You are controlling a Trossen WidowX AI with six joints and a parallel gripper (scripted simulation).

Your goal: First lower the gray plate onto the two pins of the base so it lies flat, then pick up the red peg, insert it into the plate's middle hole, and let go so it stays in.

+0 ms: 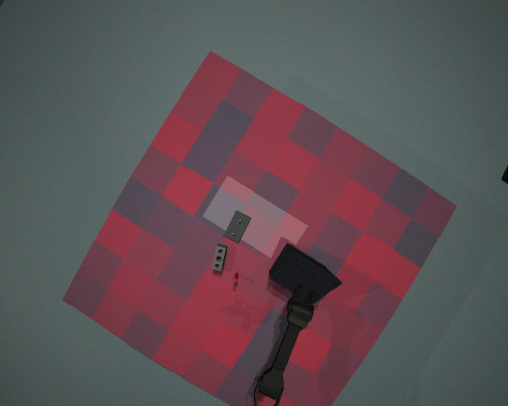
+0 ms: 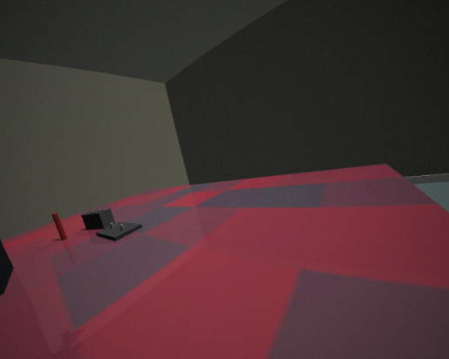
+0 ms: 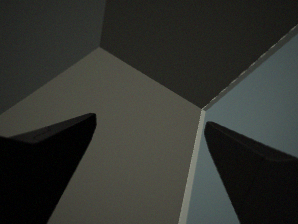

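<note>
My gripper tip is now 16 cm short of the gray plate, 47 cm to the left of it and 55 cm above it. The rest, counted from my gripper tip: red peg 6 cm ahead, 43 cm to the right, 55 cm below; dark base 15 cm ahead, 61 cm to the right, 58 cm below.
</note>
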